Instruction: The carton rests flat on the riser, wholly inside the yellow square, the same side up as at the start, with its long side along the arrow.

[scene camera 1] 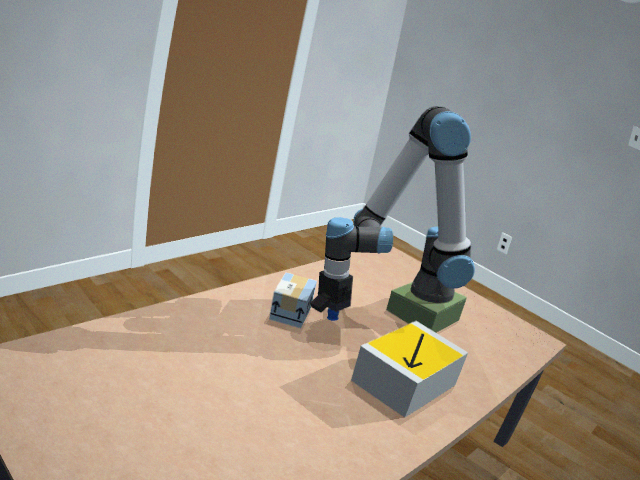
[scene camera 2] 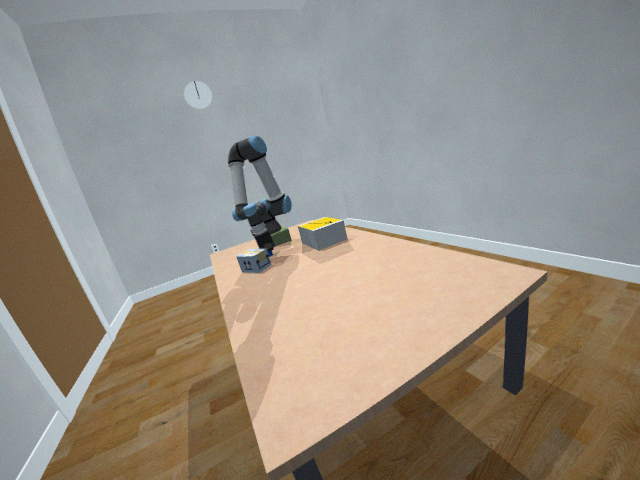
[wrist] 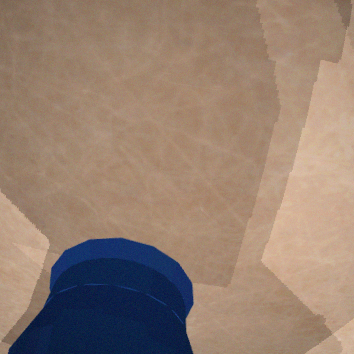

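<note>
The light-blue carton (scene camera 1: 293, 300) (scene camera 2: 254, 262), with tan tape and a white label on top, stands flat on the table, the black arrows on its side pointing up. It does not show in the wrist view. The grey riser (scene camera 1: 383, 376) (scene camera 2: 323, 237) stands apart from it, with the yellow square (scene camera 1: 391, 345) (scene camera 2: 314, 225) and a black arrow on its top; no carton is on it. My gripper's blue suction cup (scene camera 1: 332, 315) (scene camera 2: 270, 252) (wrist: 120, 250) is open and empty. It hangs low over the table beside the carton, on the side towards the robot's base.
The robot's base stands on a green block (scene camera 1: 424, 310) (scene camera 2: 281, 236) behind the riser. The wooden table (scene camera 1: 170, 403) (scene camera 2: 382, 315) reaches out past the carton and has a near edge by the carton's far side. Arm shadows fall across the table.
</note>
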